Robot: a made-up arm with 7 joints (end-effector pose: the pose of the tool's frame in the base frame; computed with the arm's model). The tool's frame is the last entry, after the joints.
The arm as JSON. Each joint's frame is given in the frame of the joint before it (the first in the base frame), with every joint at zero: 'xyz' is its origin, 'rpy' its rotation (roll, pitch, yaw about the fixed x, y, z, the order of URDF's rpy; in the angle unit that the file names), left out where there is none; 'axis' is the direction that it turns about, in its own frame. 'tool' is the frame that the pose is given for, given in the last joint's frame.
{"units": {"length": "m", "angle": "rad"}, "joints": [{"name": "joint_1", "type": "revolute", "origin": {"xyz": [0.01, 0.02, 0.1]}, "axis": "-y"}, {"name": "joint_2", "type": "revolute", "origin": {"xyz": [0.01, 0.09, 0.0]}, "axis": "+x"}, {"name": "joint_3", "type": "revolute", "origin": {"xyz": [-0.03, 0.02, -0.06]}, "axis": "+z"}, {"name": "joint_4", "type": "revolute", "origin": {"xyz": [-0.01, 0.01, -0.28]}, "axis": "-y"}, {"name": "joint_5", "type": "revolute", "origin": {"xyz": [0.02, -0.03, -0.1]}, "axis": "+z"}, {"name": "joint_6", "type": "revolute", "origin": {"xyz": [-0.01, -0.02, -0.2]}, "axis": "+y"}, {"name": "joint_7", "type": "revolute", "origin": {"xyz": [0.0, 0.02, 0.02]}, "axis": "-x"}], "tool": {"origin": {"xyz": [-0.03, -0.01, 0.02]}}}
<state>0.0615 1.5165 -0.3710 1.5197 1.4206 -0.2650 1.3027</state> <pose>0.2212 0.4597 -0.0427 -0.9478 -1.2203 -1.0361</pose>
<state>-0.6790 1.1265 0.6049 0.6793 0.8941 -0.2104 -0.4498</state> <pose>0.0150 0.6316 -0.1395 1.3971 -0.9420 0.6649</pose>
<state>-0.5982 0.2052 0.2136 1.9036 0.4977 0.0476 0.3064</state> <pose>0.0476 0.1936 -0.2349 -0.3124 -1.3382 0.0784</pose>
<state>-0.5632 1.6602 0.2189 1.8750 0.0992 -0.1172 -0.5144</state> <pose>0.2428 0.3852 0.0221 0.9474 -1.6855 -1.2673</pose>
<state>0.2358 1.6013 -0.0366 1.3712 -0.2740 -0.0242 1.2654</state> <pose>0.2238 0.5165 0.1821 0.6025 -0.1199 -1.3649</pose>
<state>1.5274 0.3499 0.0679 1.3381 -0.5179 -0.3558 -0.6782</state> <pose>0.4218 0.2820 0.3206 -1.0841 2.5090 -0.7072</pose>
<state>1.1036 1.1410 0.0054 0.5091 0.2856 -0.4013 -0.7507</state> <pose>0.3014 0.6415 0.0558 1.6149 -1.8439 1.1816</pose>
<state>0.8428 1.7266 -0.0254 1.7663 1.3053 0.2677 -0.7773</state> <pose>0.1599 0.3703 0.2651 0.8839 -2.1630 0.4896</pose>
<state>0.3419 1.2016 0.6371 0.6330 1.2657 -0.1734 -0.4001</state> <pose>0.2028 0.6421 0.0243 0.6765 -1.8177 1.7097</pose>
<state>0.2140 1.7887 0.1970 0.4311 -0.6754 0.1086 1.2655</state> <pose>0.0466 0.6612 0.2900 0.7433 0.2520 -0.2342</pose>
